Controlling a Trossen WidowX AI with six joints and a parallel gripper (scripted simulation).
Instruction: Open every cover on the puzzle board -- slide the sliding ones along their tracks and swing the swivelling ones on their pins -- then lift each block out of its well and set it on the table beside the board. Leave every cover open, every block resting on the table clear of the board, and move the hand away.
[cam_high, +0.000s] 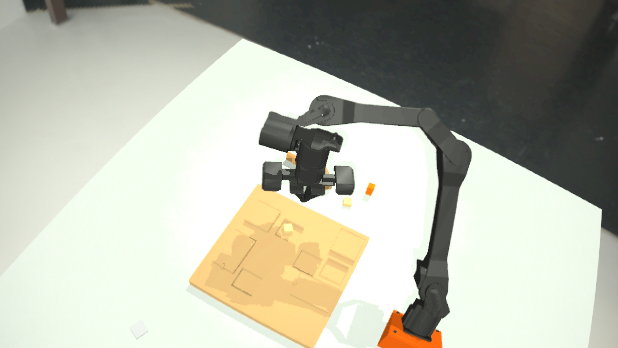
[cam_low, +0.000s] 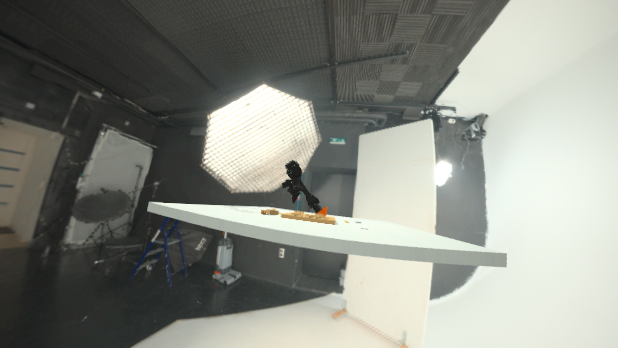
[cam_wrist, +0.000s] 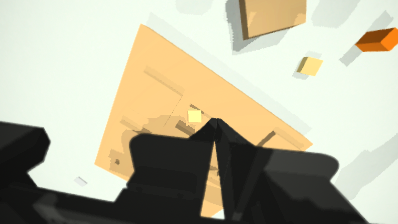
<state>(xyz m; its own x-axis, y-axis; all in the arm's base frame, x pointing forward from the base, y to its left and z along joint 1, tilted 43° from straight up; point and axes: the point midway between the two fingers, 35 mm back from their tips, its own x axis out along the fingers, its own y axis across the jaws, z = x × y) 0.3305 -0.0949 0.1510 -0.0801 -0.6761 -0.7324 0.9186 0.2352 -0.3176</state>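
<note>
The tan puzzle board is 100 mm to the left of my gripper tip, 70 mm below it and 10 mm behind it. Also, from my gripper tip: orange block 150 mm to the right, 130 mm behind, 70 mm below; tan bar 160 mm to the right, 80 mm ahead, 70 mm below; tan box 130 mm to the right, 70 mm below.
</note>
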